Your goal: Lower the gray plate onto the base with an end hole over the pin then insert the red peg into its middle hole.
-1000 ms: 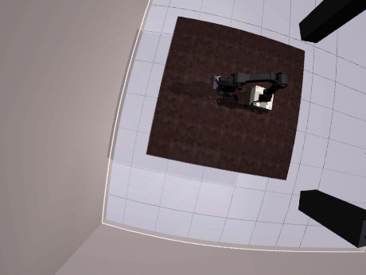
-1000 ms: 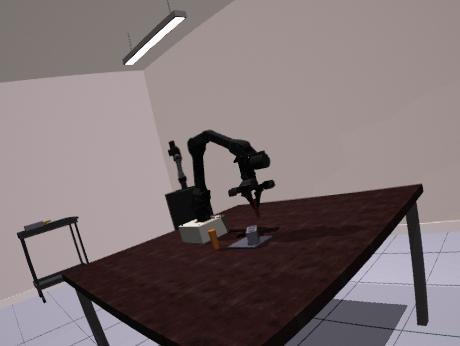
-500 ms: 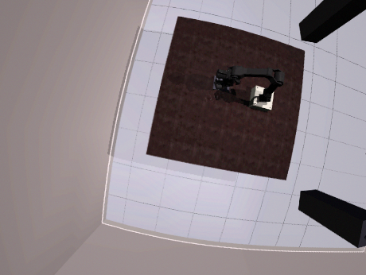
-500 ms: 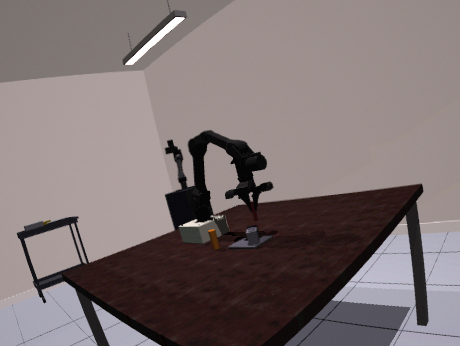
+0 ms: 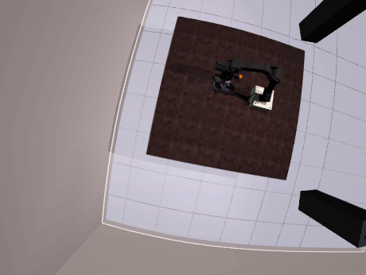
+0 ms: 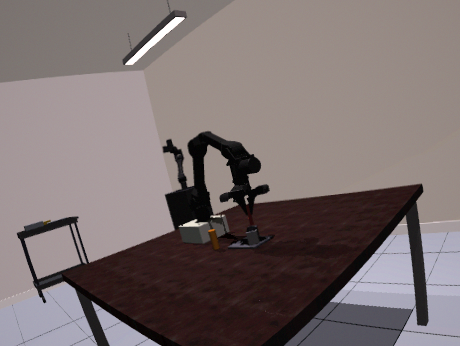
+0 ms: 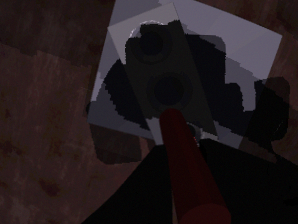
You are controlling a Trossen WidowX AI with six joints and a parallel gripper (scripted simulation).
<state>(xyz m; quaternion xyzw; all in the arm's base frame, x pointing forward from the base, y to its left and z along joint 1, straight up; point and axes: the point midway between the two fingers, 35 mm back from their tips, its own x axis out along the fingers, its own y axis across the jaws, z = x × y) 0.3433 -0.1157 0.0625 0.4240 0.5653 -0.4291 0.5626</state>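
Now: the gray plate 10 mm to the right of my gripper tip and 70 mm below it. The rest, counted from my gripper tip: red peg: right at my gripper tip; orange cylinder: 160 mm behind, 60 mm to the right, 70 mm below; gray base: 20 mm behind, 100 mm below.
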